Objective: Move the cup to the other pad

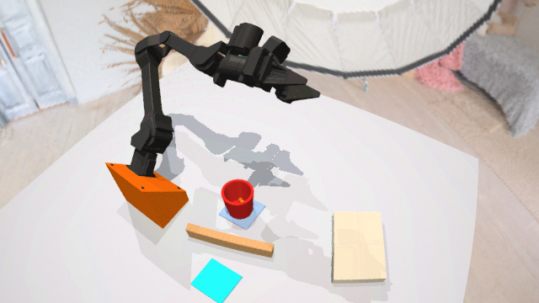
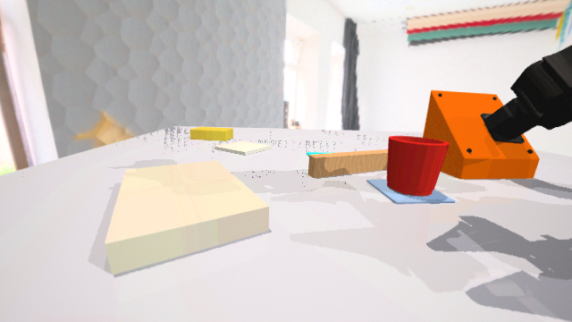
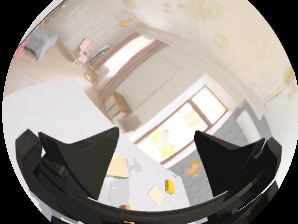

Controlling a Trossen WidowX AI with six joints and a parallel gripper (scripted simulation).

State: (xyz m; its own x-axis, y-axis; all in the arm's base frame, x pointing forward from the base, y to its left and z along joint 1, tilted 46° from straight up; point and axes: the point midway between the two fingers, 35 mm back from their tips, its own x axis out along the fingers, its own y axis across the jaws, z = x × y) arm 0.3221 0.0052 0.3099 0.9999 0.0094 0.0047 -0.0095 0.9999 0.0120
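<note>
The red cup lies 270 mm below my gripper tip, 130 mm to the right of it and 100 mm behind it. Also, from my gripper tip: wooden bar 310 mm below, 220 mm to the right, 70 mm behind; then light blue pad 320 mm below, 120 mm to the right, 100 mm behind; then cream slab 300 mm below, 190 mm ahead, 80 mm to the right.
</note>
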